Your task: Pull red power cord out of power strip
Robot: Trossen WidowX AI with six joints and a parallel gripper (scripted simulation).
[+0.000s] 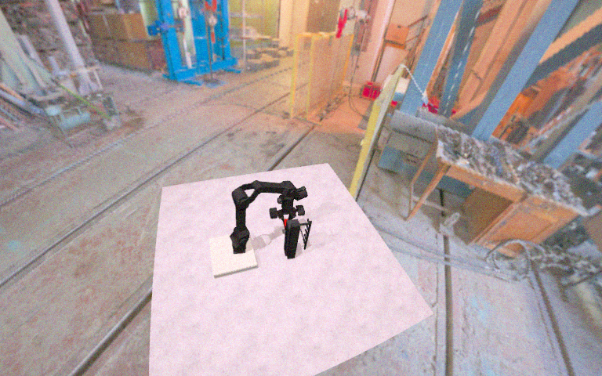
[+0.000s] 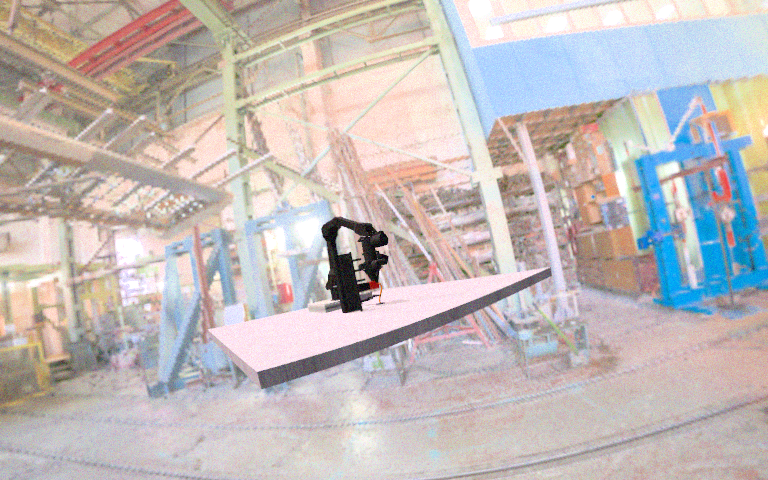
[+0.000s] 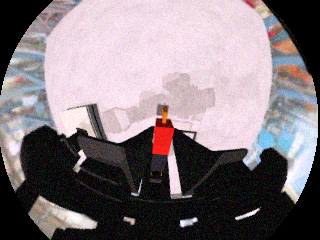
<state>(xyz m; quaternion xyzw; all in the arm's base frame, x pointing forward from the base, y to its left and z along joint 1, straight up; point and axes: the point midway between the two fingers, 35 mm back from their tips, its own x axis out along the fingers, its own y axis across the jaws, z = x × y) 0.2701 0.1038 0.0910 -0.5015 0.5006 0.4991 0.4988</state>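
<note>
Right now the red plug is 40 mm to the right of my gripper tip.
</note>
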